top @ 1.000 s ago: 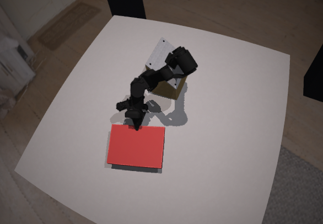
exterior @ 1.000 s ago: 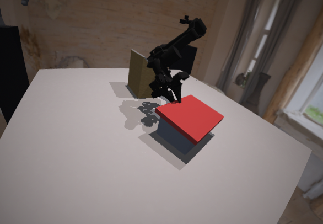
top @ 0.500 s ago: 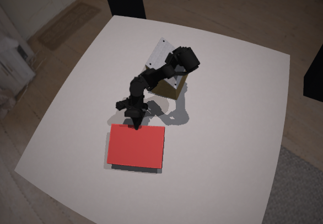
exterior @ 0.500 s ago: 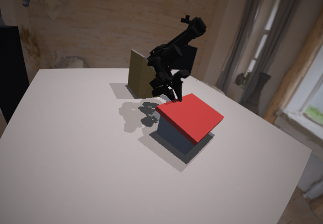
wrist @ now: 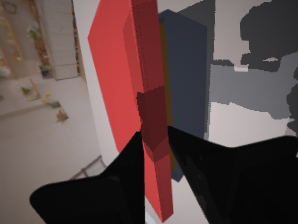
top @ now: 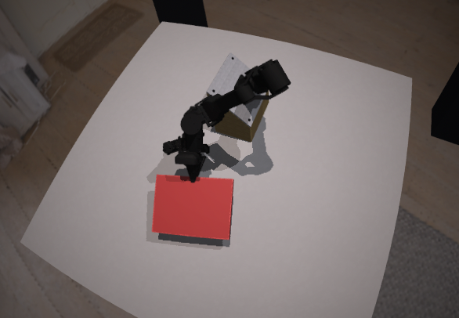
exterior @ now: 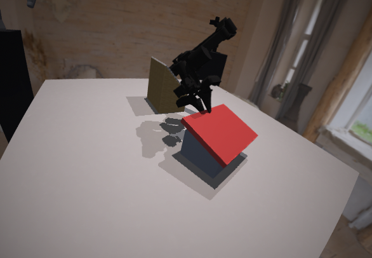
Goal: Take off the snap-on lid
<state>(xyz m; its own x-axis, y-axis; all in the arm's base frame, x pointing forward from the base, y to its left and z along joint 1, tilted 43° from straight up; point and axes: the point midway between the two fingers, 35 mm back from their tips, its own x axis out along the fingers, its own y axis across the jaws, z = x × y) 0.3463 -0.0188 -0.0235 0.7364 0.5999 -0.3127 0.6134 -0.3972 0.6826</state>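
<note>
My gripper tip is 7 cm short of the red lid, 2 cm to the right of it and 2 cm above it. Also, from my gripper tip: grey-blue storage box (8 cm below, 6 cm ahead, 2 cm to the left).
</note>
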